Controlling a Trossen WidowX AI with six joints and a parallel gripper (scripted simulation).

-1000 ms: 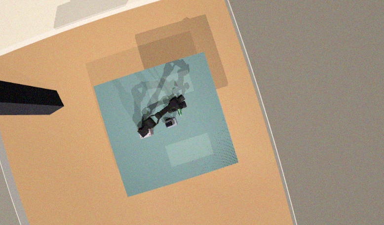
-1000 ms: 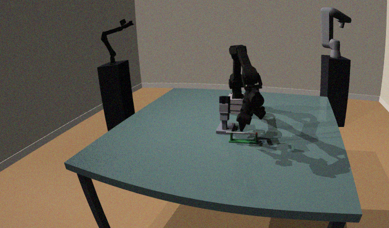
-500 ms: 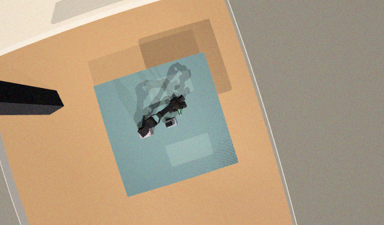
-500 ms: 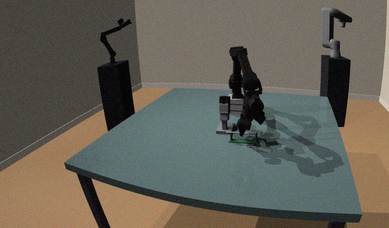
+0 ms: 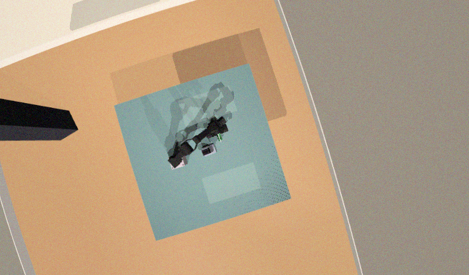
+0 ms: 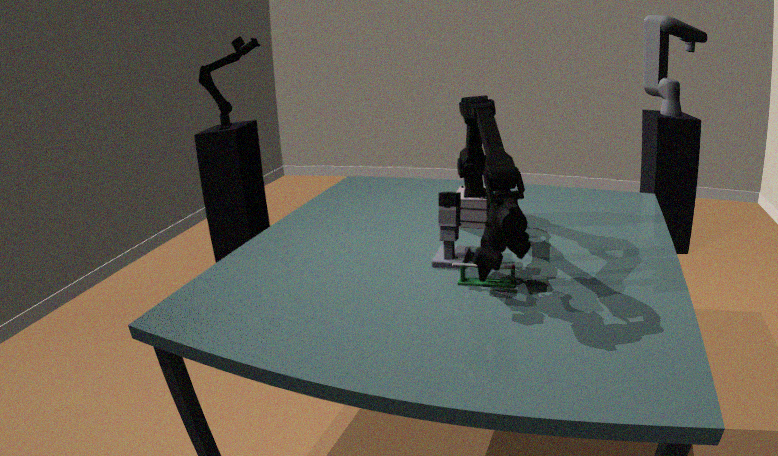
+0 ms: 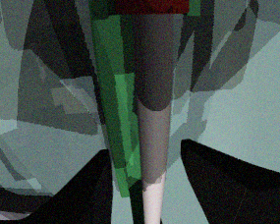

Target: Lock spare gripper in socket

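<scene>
My gripper tip is 1 cm to the right of the green cradle and 1 cm below it. Round my gripper tip: socket: 13 cm behind, 9 cm to the right, 3 cm above; spare gripper: 13 cm behind, 9 cm to the right, 11 cm above.
</scene>
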